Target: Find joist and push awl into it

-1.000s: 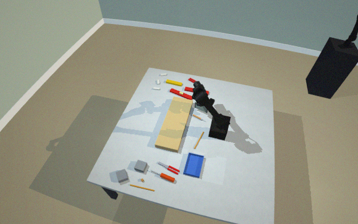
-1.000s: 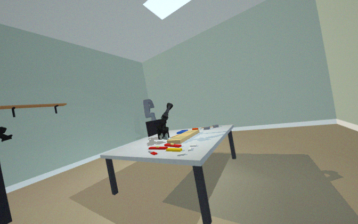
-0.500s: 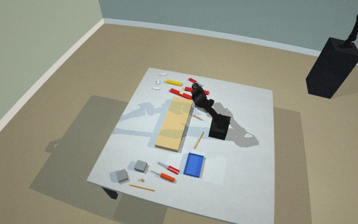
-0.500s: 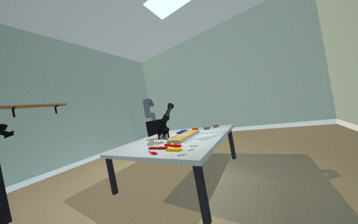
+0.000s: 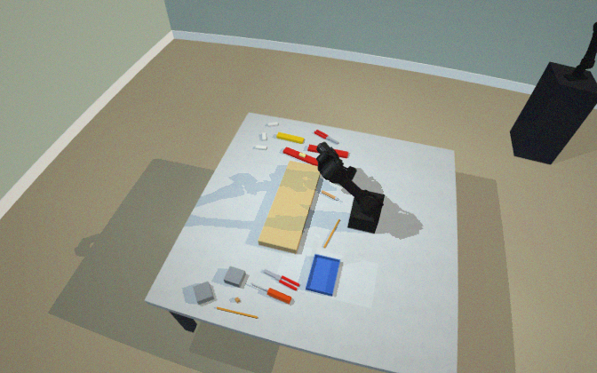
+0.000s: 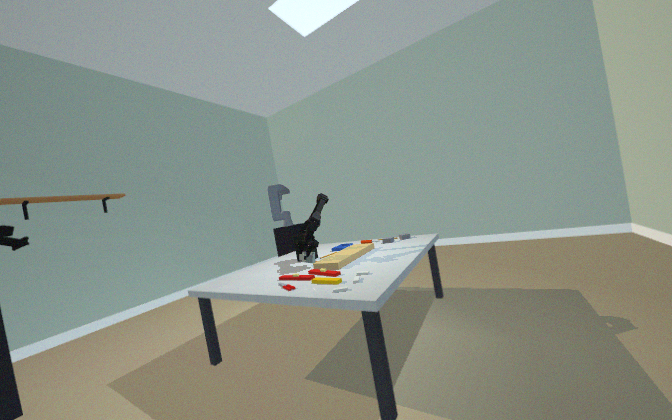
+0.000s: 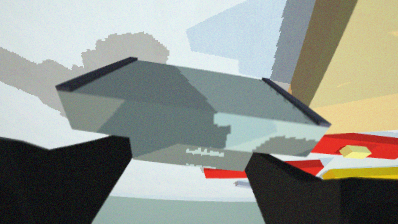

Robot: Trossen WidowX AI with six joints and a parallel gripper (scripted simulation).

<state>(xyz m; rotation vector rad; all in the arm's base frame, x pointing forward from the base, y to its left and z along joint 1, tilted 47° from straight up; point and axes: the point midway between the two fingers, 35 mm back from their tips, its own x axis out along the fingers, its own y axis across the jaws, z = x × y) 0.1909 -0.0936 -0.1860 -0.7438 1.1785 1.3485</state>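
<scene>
My gripper tip is now 2 cm short of the stud finder. Also, from my gripper tip: square indicator: 3 cm ahead, 2 cm to the right; then awl: 12 cm to the left, 7 cm below; then yellow bar: 35 cm ahead, 24 cm to the right, 7 cm below.
</scene>
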